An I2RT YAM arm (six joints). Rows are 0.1 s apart.
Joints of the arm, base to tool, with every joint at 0 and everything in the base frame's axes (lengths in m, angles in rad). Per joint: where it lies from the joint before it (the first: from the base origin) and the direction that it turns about. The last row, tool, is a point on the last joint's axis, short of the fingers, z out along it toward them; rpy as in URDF.
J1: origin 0 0 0.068 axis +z
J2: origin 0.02 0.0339 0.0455 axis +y
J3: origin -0.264 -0.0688 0 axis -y
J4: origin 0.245 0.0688 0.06 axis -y
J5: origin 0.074 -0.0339 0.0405 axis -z
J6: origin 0.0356 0 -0.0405 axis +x
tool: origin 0 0 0 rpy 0 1.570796 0
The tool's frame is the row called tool.
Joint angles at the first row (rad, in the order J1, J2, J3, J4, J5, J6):
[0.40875, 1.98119, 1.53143, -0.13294, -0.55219, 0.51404]
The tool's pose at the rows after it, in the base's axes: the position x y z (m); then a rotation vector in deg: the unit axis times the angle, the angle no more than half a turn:
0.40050 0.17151 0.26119 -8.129 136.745 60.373
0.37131 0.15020 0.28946 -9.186 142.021 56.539
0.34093 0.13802 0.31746 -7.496 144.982 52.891
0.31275 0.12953 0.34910 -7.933 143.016 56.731
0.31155 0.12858 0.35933 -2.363 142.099 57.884
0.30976 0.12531 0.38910 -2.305 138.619 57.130
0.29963 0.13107 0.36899 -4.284 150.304 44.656
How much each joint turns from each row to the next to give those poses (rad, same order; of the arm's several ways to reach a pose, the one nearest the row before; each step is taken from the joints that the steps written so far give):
[-0.04653, -0.07706, -0.00001, -0.20904, 0.00687, -0.01678]
[-0.02328, -0.11444, 0.00001, -0.22965, 0.00878, -0.07477]
[0.00000, -0.10833, 0.00041, -0.15948, 0.04463, -0.00688]
[0.00000, -0.10642, 0.00116, -0.06944, -0.04386, 0.02099]
[-0.00001, -0.01110, 0.02014, 0.00729, 0.01601, 0.08277]
[-0.00572, 0.00002, 0.10568, -0.04692, 0.01869, 0.00381]
[0.03929, 0.03054, 0.01608, -0.20337, 0.12626, -0.08888]

